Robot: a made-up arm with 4 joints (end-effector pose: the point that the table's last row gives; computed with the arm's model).
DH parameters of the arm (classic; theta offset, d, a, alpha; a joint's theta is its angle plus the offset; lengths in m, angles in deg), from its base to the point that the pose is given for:
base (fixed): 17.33 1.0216 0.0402 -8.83
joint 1: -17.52 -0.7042 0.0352 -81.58
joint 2: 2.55 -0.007 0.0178 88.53
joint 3: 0 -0.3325 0.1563 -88.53
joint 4: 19.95 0 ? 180
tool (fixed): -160.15 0.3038 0 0
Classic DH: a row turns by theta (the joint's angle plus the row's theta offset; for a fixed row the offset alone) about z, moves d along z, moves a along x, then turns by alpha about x.
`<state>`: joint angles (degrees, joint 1 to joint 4).
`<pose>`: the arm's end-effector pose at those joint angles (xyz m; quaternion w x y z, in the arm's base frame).
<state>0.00 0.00 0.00 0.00</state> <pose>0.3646 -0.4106 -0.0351 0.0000 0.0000 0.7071 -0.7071</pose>
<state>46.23 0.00 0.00 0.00</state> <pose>0.4695 -0.1330 -0.0714 0.2337 -0.3150 0.6376 -0.6631</pose>
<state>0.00 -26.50 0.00 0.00</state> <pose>0.4992 -0.4105 0.1185 0.1621 0.1620 0.6883 -0.6883</pose>
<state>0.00 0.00 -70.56 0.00</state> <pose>-0.0814 -0.4352 -0.0352 0.3978 -0.4187 -0.5779 0.5766</pose>
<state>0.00 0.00 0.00 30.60</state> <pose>0.3374 -0.4106 -0.0737 0.1866 0.1866 -0.6820 0.6821</pose>
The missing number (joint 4, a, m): 0.0895
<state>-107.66 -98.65 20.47 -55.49</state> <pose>-0.2891 -0.2257 0.6641 0.2976 0.4742 -0.4673 -0.6842</pose>
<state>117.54 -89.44 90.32 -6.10</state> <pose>-0.2979 0.2419 0.5926 0.9522 -0.1297 0.0598 0.2700</pose>
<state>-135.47 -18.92 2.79 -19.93</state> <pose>-0.3870 -0.2180 0.0368 0.4330 -0.7933 -0.0479 0.4253</pose>
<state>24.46 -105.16 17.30 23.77</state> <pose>0.4960 -0.1605 0.7180 0.6100 0.2832 0.5207 -0.5259</pose>
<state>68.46 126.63 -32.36 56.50</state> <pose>0.3241 -0.4767 0.5999 0.6425 0.3442 0.4640 0.5034</pose>
